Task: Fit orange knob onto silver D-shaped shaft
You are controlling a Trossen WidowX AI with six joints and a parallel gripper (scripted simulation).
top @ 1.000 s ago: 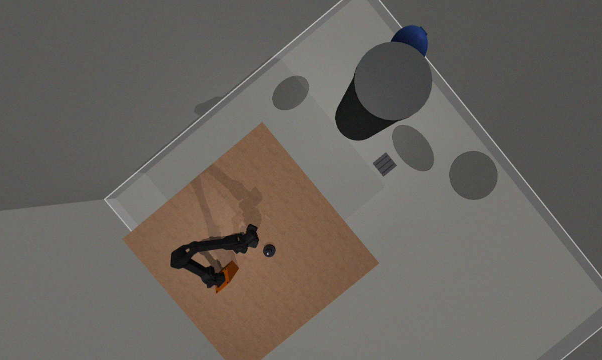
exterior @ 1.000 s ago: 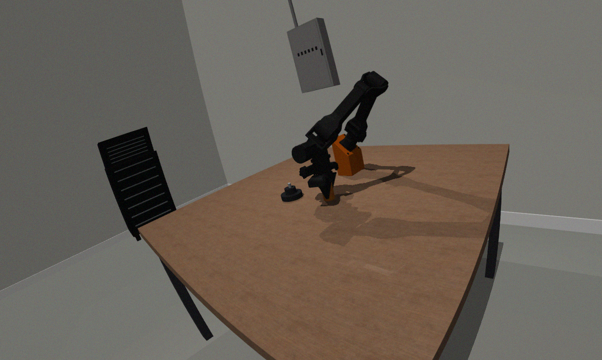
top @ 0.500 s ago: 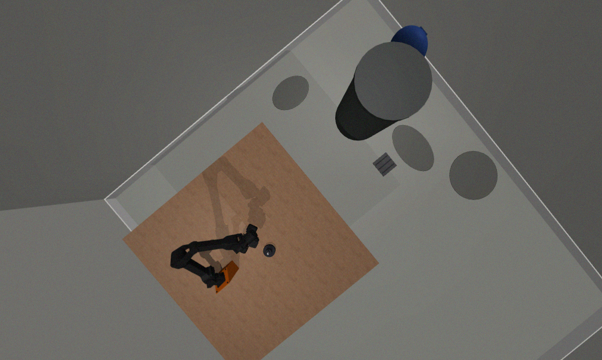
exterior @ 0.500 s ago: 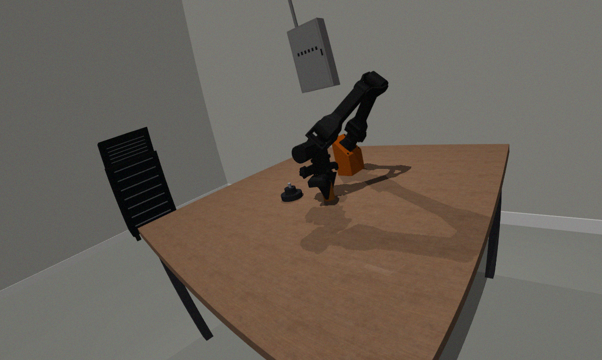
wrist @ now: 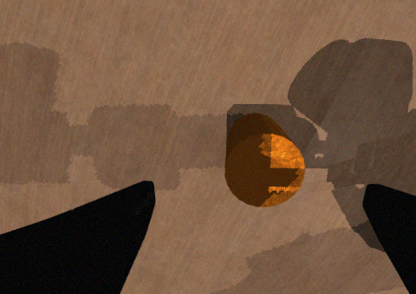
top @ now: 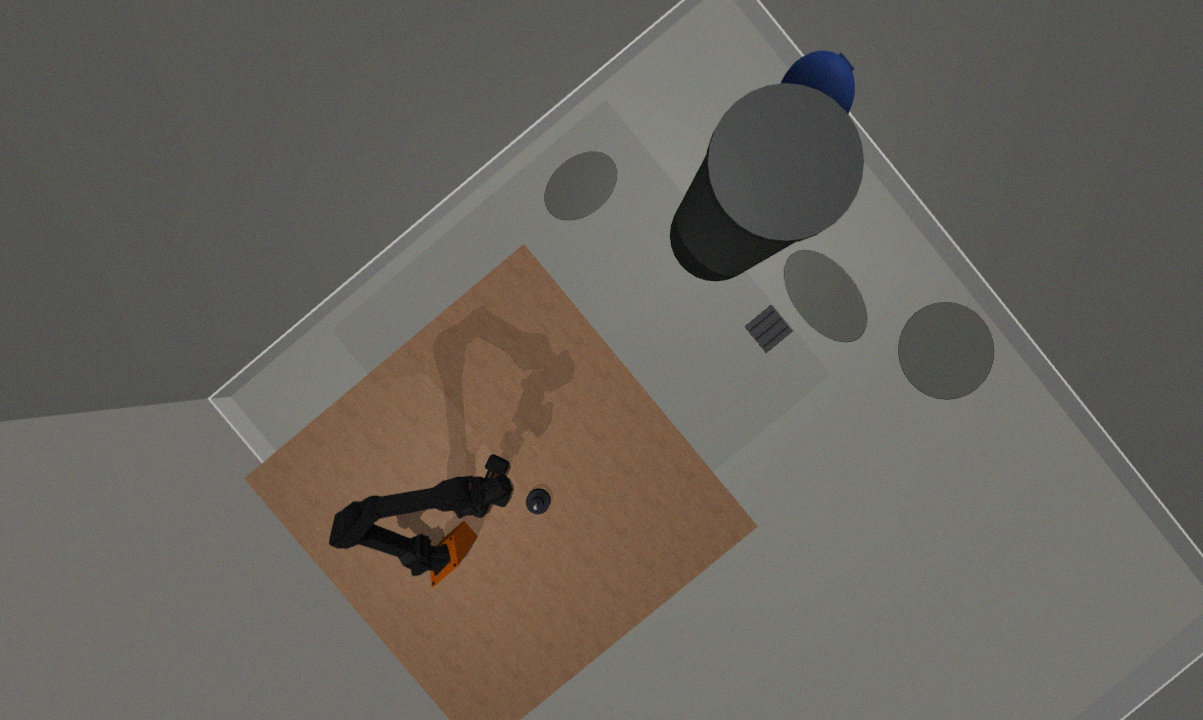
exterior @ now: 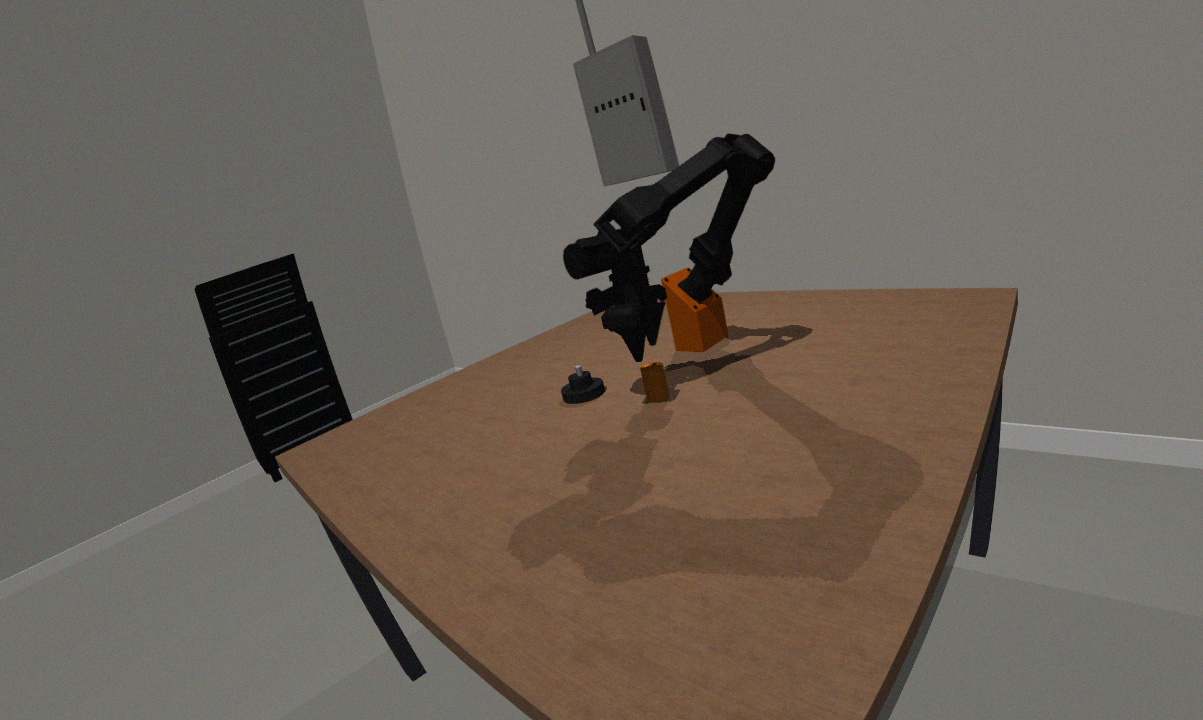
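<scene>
Right now my gripper tip is 10 mm past the orange knob and 40 mm above it. From my gripper tip the other things lie so: round black pedestal (170 mm to the right, 60 mm below).
</scene>
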